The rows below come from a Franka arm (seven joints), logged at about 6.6 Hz.
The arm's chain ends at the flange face. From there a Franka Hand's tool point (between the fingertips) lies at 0.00 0.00 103.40 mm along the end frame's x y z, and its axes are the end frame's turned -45 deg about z.
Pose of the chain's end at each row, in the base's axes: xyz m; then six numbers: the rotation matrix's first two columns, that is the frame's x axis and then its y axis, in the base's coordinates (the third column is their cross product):
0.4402 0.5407 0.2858 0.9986 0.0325 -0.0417 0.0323 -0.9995 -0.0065
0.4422 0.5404 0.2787 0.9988 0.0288 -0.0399 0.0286 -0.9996 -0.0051
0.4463 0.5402 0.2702 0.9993 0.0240 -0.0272 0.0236 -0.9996 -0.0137
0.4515 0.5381 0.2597 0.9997 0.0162 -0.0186 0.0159 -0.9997 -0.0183
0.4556 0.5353 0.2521 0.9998 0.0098 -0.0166 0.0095 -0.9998 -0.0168
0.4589 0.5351 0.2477 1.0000 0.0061 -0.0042 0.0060 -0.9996 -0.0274
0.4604 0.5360 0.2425 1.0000 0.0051 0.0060 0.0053 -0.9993 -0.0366
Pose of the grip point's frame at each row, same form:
0.4359 0.5412 0.1825 0.6833 0.7297 -0.0249 0.7290 -0.6838 -0.0341
0.4381 0.5408 0.1754 0.6860 0.7272 -0.0246 0.7265 -0.6865 -0.0318
0.4435 0.5415 0.1669 0.6899 0.7238 -0.0095 0.7233 -0.6899 -0.0289
0.4495 0.5400 0.1563 0.6957 0.7183 -0.0002 0.7181 -0.6954 -0.0261
0.4539 0.5370 0.1487 0.7002 0.7139 0.0001 0.7137 -0.7000 -0.0236
0.4584 0.5379 0.1443 0.7029 0.7111 0.0164 0.7113 -0.7025 -0.0223
0.4610 0.5398 0.1392 0.7034 0.7102 0.0301 0.7109 -0.7030 -0.0216

